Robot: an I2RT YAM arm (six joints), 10 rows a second.
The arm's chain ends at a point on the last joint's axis. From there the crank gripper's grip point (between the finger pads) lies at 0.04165 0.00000 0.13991 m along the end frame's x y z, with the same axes.
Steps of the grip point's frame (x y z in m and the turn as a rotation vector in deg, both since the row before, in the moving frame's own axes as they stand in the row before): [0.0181 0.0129 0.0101 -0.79 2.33 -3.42]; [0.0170 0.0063 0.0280 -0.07 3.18 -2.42]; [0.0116 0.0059 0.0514 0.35 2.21 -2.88]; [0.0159 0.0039 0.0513 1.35 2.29 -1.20]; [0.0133 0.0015 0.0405 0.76 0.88 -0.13]
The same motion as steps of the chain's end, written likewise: [0.0125 0.0136 0.0119 -0.79 2.33 -3.42]; [0.0093 0.0081 0.0305 -0.07 3.18 -2.42]; [0.0063 0.0090 0.0531 0.35 2.21 -2.88]; [0.0104 0.0081 0.0531 1.35 2.29 -1.20]; [0.0112 0.0034 0.0412 0.76 0.88 -0.13]
